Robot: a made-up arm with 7 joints.
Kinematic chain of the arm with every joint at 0, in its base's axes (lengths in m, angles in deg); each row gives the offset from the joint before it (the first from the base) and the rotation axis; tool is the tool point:
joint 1: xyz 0 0 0 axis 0 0.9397 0.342
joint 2: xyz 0 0 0 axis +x
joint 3: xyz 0 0 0 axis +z
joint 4: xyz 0.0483 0 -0.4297 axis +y
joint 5: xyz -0.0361 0 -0.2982 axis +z
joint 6: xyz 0 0 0 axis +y
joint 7: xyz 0 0 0 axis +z
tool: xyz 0 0 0
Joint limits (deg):
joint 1: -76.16..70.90
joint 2: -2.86..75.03
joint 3: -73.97..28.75
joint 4: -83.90..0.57
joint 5: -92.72..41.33
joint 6: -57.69..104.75
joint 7: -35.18..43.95
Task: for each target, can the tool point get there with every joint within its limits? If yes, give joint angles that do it. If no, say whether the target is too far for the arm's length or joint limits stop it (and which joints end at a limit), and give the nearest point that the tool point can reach.
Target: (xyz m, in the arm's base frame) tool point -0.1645 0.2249 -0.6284
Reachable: yes | joints 28.18 38.06 -50.97 -54.54 -61.93 4.37 -5.49
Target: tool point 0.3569 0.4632 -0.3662
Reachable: yes | joints -10.39 44.10 11.89 -53.38 -81.15 43.92 25.92
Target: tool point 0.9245 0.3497 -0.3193
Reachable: no: too far | nearest point 0.6522 0.2467 -0.2253 | short by 0.306 m
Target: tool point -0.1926 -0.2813 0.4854
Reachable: no: joint limits stop it (at a limit: joint 1, joint 2, joint 4) | nearest point 0.4681 -0.3705 0.0848 | short by 0.778 m
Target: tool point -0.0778 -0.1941 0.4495
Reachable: no: joint limits stop it (at a limit: joint 1, joint 2, joint 4) | nearest point 0.2743 0.3457 0.4108 | short by 0.646 m
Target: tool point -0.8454 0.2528 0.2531
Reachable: no: too far | nearest point -0.6302 0.3470 -0.1088 | short by 0.431 m
